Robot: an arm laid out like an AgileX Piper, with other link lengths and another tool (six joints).
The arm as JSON. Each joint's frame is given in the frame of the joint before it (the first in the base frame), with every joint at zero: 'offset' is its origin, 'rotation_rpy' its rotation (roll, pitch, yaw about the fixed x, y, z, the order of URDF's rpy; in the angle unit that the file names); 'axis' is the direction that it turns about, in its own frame. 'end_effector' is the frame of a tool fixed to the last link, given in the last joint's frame.
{
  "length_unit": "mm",
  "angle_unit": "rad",
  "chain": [
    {
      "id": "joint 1",
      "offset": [
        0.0,
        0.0,
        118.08
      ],
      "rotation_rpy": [
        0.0,
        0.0,
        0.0
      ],
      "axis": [
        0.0,
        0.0,
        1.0
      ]
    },
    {
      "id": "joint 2",
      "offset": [
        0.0,
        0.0,
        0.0
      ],
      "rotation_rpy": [
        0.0,
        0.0,
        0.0
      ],
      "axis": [
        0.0,
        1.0,
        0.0
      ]
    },
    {
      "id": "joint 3",
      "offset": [
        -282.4,
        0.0,
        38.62
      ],
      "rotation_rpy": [
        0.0,
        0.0,
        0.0
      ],
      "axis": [
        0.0,
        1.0,
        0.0
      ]
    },
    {
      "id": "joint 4",
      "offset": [
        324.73,
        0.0,
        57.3
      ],
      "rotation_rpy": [
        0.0,
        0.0,
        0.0
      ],
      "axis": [
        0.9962,
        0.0,
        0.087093
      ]
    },
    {
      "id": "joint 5",
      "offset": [
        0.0,
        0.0,
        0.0
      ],
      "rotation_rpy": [
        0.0,
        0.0,
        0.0
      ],
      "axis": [
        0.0,
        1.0,
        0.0
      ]
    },
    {
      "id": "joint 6",
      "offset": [
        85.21,
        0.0,
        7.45
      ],
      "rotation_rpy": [
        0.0,
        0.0,
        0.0
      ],
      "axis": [
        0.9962,
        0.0,
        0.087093
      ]
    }
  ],
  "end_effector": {
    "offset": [
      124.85,
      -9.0,
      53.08
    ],
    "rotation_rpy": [
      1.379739,
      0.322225,
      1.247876
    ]
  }
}
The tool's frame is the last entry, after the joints.
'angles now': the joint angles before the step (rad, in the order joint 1, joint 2, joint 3, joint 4, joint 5, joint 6). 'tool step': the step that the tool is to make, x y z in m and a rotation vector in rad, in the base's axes. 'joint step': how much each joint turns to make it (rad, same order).
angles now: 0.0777, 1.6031, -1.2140, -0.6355, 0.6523, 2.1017
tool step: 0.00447, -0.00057, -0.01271, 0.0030, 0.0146, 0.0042
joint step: -0.0053, 0.0291, -0.0007, 0.0009, -0.0174, 0.0000
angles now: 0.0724, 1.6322, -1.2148, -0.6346, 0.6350, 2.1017
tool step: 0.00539, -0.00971, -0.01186, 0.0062, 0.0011, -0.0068
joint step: -0.0268, 0.0292, 0.0000, -0.0009, -0.0354, 0.0001
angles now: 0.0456, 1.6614, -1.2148, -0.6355, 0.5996, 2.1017
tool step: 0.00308, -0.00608, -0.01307, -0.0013, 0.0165, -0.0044
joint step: -0.0145, 0.0307, -0.0018, -0.0043, -0.0154, 0.0000
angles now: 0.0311, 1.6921, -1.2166, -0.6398, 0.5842, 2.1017
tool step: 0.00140, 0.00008, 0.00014, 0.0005, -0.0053, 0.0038
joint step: -0.0012, 0.0011, 0.0001, -0.0017, -0.0080, 0.0001
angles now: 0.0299, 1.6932, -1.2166, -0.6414, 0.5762, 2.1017
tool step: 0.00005, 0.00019, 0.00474, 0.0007, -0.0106, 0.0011
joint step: 0.0000, -0.0092, 0.0000, 0.0000, -0.0019, -0.0001
